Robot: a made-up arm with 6 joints.
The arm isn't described. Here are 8 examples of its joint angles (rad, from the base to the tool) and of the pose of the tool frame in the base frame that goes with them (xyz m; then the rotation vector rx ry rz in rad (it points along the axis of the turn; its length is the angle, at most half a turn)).
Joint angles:
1: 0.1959 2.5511 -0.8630 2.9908 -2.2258 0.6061
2: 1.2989 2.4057 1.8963 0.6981 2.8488 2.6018
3: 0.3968 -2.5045 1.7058 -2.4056 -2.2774 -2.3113
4: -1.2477 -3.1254 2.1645 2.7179 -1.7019 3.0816
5: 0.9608 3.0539 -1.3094 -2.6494 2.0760 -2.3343
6: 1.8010 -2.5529 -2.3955 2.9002 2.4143 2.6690
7: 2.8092 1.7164 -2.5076 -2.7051 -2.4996 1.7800
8: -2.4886 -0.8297 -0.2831 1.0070 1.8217 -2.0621
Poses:
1: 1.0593 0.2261 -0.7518 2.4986 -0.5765 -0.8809
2: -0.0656 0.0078 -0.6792 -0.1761 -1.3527 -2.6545
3: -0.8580 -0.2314 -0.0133 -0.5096 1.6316 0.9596
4: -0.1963 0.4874 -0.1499 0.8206 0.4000 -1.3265
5: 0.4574 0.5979 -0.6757 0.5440 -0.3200 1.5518
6: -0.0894 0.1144 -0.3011 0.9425 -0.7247 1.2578
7: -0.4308 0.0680 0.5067 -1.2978 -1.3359 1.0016
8: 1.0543 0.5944 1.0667 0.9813 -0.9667 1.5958
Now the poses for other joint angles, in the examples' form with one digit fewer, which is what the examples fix.
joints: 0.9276 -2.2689 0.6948 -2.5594 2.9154 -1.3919
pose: -0.740 -0.962 -0.428 0.350 1.956 1.369
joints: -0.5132 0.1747 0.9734 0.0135 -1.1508 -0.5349
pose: 0.734 -0.376 1.400 0.013 -0.003 -1.043
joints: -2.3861 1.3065 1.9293 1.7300 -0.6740 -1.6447
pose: -0.546 -0.424 -0.529 -2.301 -0.844 0.117
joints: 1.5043 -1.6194 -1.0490 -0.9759 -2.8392 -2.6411
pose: -0.145 -1.052 -0.451 -0.637 -0.256 -0.095
